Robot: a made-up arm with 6 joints.
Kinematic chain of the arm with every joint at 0, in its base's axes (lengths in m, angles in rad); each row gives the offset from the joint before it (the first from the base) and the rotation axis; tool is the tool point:
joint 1: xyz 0 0 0.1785 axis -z
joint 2: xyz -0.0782 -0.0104 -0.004 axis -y
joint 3: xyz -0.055 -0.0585 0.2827 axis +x
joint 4: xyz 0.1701 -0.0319 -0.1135 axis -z
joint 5: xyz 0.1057 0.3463 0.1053 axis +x
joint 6: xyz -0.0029 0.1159 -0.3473 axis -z
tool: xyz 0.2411 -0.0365 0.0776
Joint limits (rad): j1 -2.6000..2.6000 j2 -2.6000..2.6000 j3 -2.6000..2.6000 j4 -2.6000..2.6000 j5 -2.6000..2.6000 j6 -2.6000..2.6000
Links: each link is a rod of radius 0.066 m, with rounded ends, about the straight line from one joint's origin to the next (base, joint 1, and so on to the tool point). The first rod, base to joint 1, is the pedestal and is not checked.
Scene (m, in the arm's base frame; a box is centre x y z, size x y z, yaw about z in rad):
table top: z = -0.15
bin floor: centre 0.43 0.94 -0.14 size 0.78 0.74 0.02 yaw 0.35
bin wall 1: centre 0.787 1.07 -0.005 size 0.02 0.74 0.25 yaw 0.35
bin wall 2: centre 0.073 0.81 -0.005 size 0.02 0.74 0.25 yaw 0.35
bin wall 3: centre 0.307 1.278 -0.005 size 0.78 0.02 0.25 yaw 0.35
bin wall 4: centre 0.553 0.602 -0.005 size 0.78 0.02 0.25 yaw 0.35
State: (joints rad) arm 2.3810 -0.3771 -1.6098 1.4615 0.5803 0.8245
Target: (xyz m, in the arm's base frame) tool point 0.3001 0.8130 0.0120
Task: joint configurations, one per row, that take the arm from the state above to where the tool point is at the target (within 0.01 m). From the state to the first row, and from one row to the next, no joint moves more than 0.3 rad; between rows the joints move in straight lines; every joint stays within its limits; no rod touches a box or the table.
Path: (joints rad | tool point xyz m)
1: 2.4084 -0.1014 -1.4136 1.6038 0.8328 0.6671 | -0.6701 -0.1308 0.6698
2: 2.4357 0.1743 -1.2173 1.7461 1.0852 0.5097 | -0.5652 0.0026 0.8953
3: 2.4631 0.4500 -1.0211 1.8884 1.3377 0.3523 | -0.3749 0.2158 1.0548
4: 2.4905 0.7257 -0.8248 2.0308 1.5902 0.1950 | -0.1289 0.4747 1.0769
5: 2.5179 1.0013 -0.6286 2.1731 1.8426 0.0376 | 0.1120 0.7142 0.9306
6: 2.5453 1.2770 -0.4323 2.3154 2.0951 -0.1198 | 0.2822 0.8684 0.6476
7: 2.5726 1.5527 -0.2361 2.4577 2.3475 -0.2772 | 0.3428 0.8997 0.3104
8: 2.6000 1.8284 -0.0398 2.6000 2.6000 -0.4346 | 0.3001 0.8130 0.0120

